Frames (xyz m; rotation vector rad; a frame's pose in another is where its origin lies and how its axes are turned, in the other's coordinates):
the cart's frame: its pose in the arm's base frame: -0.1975 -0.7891 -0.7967 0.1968 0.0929 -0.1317
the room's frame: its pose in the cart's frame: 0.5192 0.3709 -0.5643 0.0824 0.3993 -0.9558
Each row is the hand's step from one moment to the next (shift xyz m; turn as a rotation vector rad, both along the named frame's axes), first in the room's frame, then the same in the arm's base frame.
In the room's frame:
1: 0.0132 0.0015 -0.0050 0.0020 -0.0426 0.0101
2: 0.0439 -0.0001 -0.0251 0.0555 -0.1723 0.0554
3: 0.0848 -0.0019 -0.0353 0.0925 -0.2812 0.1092
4: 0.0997 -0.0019 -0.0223 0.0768 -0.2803 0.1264
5: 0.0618 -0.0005 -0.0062 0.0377 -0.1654 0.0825
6: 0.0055 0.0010 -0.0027 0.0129 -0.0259 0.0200
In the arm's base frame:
1: 0.0045 -0.0068 -0.0116 -0.0330 -0.0269 0.0106
2: 0.0077 -0.0212 -0.0452 -0.1112 -0.1505 0.0283
3: 0.0177 -0.0479 -0.0764 -0.1746 -0.2557 0.0606
4: 0.0275 -0.0649 -0.0740 -0.1739 -0.2514 0.0835
5: 0.0201 -0.0434 -0.0396 -0.1028 -0.1463 0.0601
6: 0.0020 -0.0024 -0.0054 -0.0112 -0.0314 0.0113

